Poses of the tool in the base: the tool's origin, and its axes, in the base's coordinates. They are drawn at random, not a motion.
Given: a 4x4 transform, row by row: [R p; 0 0 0 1], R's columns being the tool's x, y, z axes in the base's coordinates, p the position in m. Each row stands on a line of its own.
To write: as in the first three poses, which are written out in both.
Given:
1:
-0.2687 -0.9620 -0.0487 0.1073
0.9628 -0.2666 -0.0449 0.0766
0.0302 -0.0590 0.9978 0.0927
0 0 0 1
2:
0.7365 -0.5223 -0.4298 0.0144
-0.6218 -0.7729 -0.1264 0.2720
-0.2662 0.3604 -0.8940 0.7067
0 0 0 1
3:
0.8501 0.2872 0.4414 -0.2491
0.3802 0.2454 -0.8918 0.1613
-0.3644 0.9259 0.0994 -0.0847
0 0 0 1
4:
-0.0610 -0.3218 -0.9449 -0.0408
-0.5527 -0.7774 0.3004 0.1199
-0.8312 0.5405 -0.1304 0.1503
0 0 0 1
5:
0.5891 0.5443 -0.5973 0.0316
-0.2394 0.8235 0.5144 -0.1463
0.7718 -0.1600 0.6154 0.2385
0 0 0 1
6:
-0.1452 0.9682 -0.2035 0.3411
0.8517 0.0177 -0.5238 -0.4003
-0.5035 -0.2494 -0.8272 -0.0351
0 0 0 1
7:
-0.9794 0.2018 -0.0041 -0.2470
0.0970 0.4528 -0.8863 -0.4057
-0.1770 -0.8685 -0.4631 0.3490
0 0 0 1
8:
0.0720 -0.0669 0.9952 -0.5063
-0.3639 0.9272 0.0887 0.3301
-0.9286 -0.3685 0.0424 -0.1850
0 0 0 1
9:
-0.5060 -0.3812 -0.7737 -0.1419
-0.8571 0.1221 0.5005 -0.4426
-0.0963 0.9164 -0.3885 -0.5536
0 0 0 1
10:
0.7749 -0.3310 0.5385 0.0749
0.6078 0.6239 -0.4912 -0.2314
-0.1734 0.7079 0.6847 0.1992
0 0 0 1
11:
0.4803 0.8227 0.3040 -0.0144
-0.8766 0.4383 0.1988 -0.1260
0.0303 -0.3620 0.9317 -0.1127
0 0 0 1
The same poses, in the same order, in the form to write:
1: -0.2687 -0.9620 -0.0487; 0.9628 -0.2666 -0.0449; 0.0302 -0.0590 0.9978; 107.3 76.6 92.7
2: 0.7365 -0.5223 -0.4298; -0.6218 -0.7729 -0.1264; -0.2662 0.3604 -0.8940; 14.4 272.0 706.7
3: 0.8501 0.2872 0.4414; 0.3802 0.2454 -0.8918; -0.3644 0.9259 0.0994; -249.1 161.3 -84.7
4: -0.0610 -0.3218 -0.9449; -0.5527 -0.7774 0.3004; -0.8312 0.5405 -0.1304; -40.8 119.9 150.3
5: 0.5891 0.5443 -0.5973; -0.2394 0.8235 0.5144; 0.7718 -0.1600 0.6154; 31.6 -146.3 238.5
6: -0.1452 0.9682 -0.2035; 0.8517 0.0177 -0.5238; -0.5035 -0.2494 -0.8272; 341.1 -400.3 -35.1
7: -0.9794 0.2018 -0.0041; 0.0970 0.4528 -0.8863; -0.1770 -0.8685 -0.4631; -247.0 -405.7 349.0
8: 0.0720 -0.0669 0.9952; -0.3639 0.9272 0.0887; -0.9286 -0.3685 0.0424; -506.3 330.1 -185.0
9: -0.5060 -0.3812 -0.7737; -0.8571 0.1221 0.5005; -0.0963 0.9164 -0.3885; -141.9 -442.6 -553.6
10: 0.7749 -0.3310 0.5385; 0.6078 0.6239 -0.4912; -0.1734 0.7079 0.6847; 74.9 -231.4 199.2
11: 0.4803 0.8227 0.3040; -0.8766 0.4383 0.1988; 0.0303 -0.3620 0.9317; -14.4 -126.0 -112.7
